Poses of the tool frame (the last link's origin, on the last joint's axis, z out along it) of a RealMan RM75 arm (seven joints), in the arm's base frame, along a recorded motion.
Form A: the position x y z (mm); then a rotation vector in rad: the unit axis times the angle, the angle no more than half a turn.
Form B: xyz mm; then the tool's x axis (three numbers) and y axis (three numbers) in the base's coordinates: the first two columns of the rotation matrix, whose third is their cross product. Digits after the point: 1 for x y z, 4 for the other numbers.
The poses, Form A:
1: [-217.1 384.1 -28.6 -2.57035 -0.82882 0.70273]
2: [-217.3 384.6 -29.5 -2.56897 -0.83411 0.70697]
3: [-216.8 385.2 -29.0 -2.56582 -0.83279 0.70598]
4: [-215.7 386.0 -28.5 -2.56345 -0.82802 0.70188]
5: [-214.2 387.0 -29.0 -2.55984 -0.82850 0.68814]
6: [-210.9 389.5 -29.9 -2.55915 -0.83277 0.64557]
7: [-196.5 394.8 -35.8 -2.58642 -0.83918 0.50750]
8: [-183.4 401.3 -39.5 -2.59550 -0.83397 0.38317]
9: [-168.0 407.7 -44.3 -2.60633 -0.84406 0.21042]
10: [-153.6 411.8 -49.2 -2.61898 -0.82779 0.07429]
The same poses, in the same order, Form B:
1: [-217.1 384.1 -28.6 0.7060 0.6170 -0.3476 0.4439 -0.7680 -0.4617]
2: [-217.3 384.6 -29.5 0.7025 0.6199 -0.3496 0.4464 -0.7664 -0.4619]
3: [-216.8 385.2 -29.0 0.7029 0.6202 -0.3483 0.4451 -0.7654 -0.4648]
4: [-215.7 386.0 -28.5 0.7055 0.6188 -0.3455 0.4422 -0.7653 -0.4677]
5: [-214.2 387.0 -29.0 0.7091 0.6202 -0.3355 0.4436 -0.7622 -0.4715]
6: [-210.9 389.5 -29.9 0.7201 0.6225 -0.3065 0.4520 -0.7560 -0.4734]
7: [-196.5 394.8 -35.8 0.7574 0.6149 -0.2199 0.4803 -0.7527 -0.4503]
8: [-183.4 401.3 -39.5 0.7860 0.6026 -0.1379 0.4972 -0.7487 -0.4384]
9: [-168.0 407.7 -44.3 0.8072 0.5899 -0.0218 0.5311 -0.7419 -0.4093]
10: [-153.6 411.8 -49.2 0.8240 0.5627 0.0661 0.5419 -0.7488 -0.3815]
